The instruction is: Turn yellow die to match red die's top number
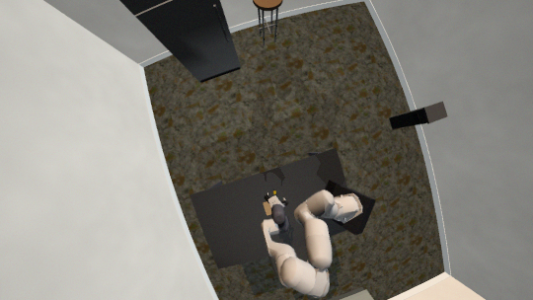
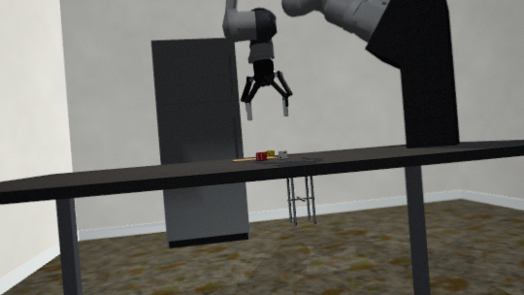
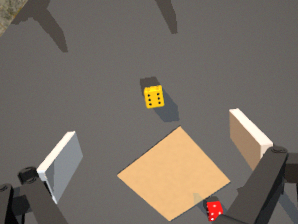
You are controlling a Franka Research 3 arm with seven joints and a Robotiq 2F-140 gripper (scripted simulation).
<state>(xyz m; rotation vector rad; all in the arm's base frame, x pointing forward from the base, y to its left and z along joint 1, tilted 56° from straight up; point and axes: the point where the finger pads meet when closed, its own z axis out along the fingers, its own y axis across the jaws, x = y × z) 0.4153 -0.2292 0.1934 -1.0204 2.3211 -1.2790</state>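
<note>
Right now my hand is 140 mm above the yellow die. The rest, counted from my hand: white die 240 mm to the left, 140 mm below, 110 mm ahead; then red die 190 mm to the left, 160 mm ahead, 140 mm below; then tan mat 150 mm below, 120 mm ahead, 90 mm to the left.
</note>
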